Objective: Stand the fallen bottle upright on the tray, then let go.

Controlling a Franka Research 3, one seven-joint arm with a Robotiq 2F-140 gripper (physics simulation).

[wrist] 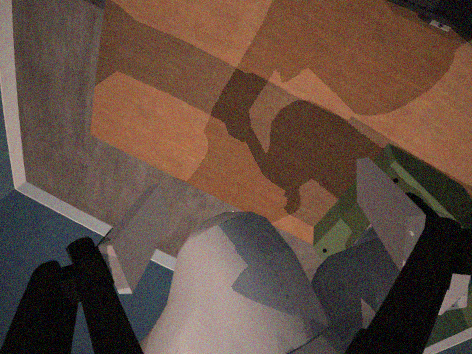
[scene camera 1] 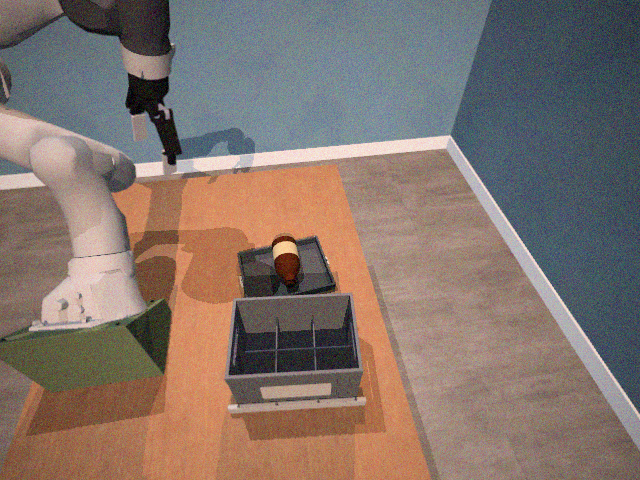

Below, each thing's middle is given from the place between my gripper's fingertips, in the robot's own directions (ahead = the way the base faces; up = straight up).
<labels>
Right now the brown bottle (scene camera 1: 285, 254) is 31 cm below my hand, 30 cm ahead of it and 12 cm to the right of it.
</labels>
